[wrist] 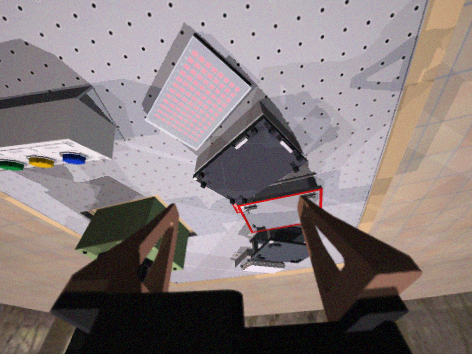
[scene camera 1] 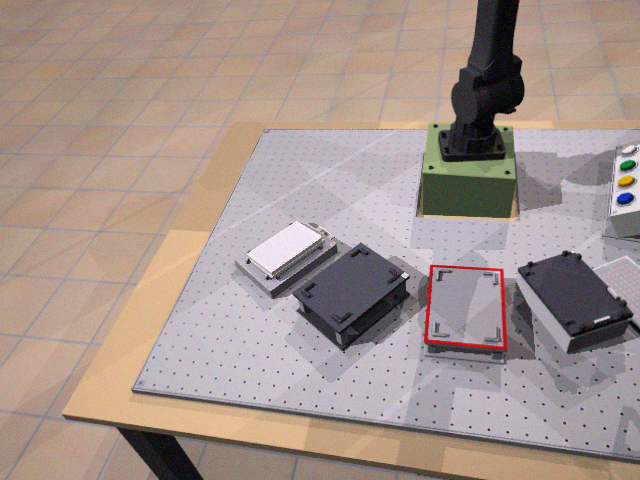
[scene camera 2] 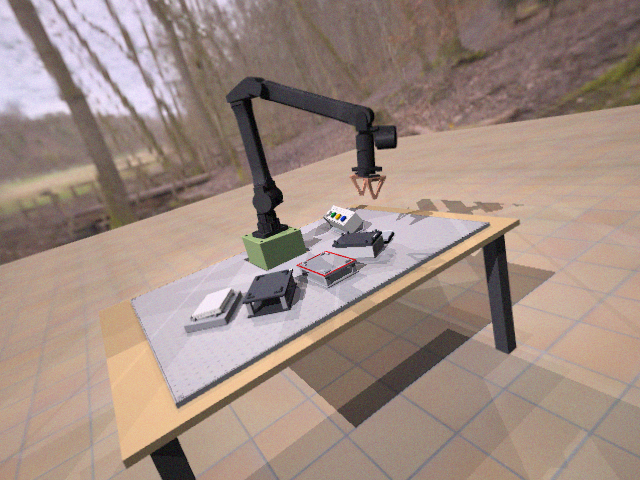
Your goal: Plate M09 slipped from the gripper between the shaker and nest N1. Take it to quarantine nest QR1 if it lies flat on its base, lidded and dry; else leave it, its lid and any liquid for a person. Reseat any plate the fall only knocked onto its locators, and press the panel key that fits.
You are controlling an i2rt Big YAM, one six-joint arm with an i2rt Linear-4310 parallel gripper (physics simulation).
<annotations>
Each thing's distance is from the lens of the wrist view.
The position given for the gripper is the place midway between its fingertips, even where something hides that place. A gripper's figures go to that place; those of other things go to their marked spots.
gripper (wrist: 237, 205): 15 cm
box with coloured buttons (wrist: 47, 125): 30 cm
dark station (wrist: 257, 150): 26 cm
The marked spots on the box with coloured buttons and the dark station are 25 cm apart.
</annotations>
